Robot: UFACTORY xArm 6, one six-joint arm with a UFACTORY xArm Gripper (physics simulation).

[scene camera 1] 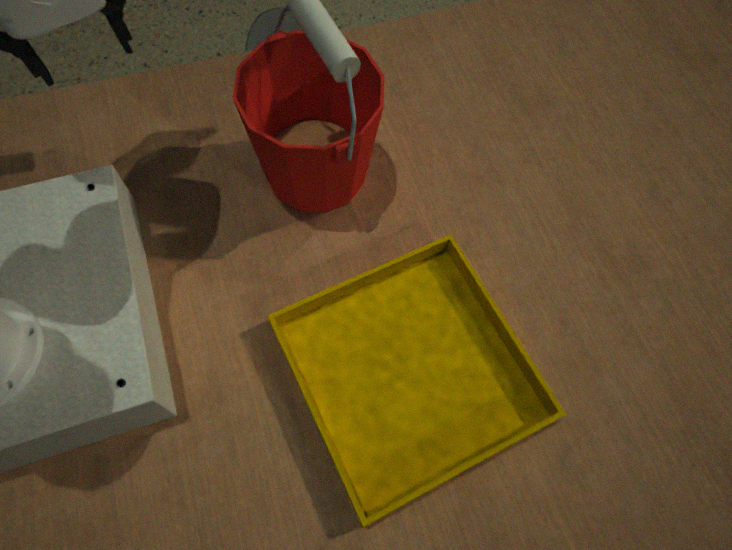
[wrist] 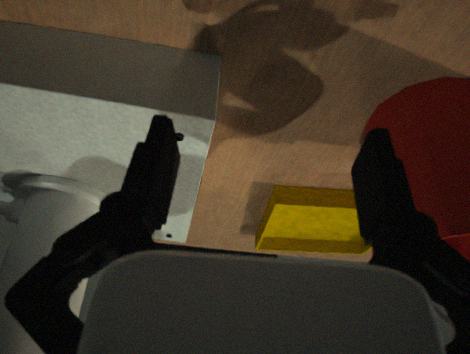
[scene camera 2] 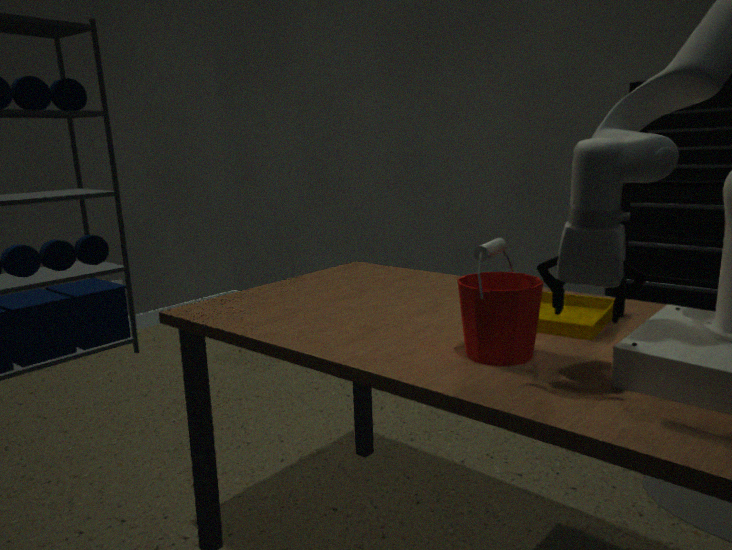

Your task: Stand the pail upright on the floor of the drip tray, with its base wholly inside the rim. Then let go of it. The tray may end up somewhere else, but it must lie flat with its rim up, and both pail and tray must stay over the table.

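Frame: origin at the arm's base, x ahead, y left, z up, level; millimetres.
Seen in the pictures: gripper, fingertip midpoint: (scene camera 1: 88,62) (wrist: 267,142) (scene camera 2: 586,315); arm's base at its link origin: (wrist: 70,200).
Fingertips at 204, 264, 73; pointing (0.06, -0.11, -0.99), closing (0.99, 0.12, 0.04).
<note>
Offsets run from my fingertips to a thing's top centre, as dx, dy, dz. "pt": to the spot under its first point. Level surfaces: height alone.
The red pail (scene camera 1: 316,177) (scene camera 2: 500,322) (wrist: 432,150) stands upright on the table beside the tray, with its base on the wood. Its wire handle with a white grip @(pt +228, -157, +89) (scene camera 1: 325,41) (scene camera 2: 489,248) stands up over the opening. The yellow drip tray @(+206, -445, -119) (scene camera 1: 408,378) (scene camera 2: 576,316) (wrist: 310,225) lies flat on the table, rim up and empty. My gripper (scene camera 1: 88,68) (scene camera 2: 587,312) (wrist: 267,142) is open, with nothing between its fingers. It hangs above table height, to the left of the pail in the first scene view. In the wrist view the right finger overlaps the edges of pail and tray.
The robot's pale base block (scene camera 1: 71,295) (scene camera 2: 668,360) (wrist: 100,125) stands left of the tray in the first scene view. The table @(dz -152) (scene camera 1: 621,206) (scene camera 2: 355,331) has an edge close behind the pail in that view. A shelf rack (scene camera 2: 106,147) stands far off beyond the table.
</note>
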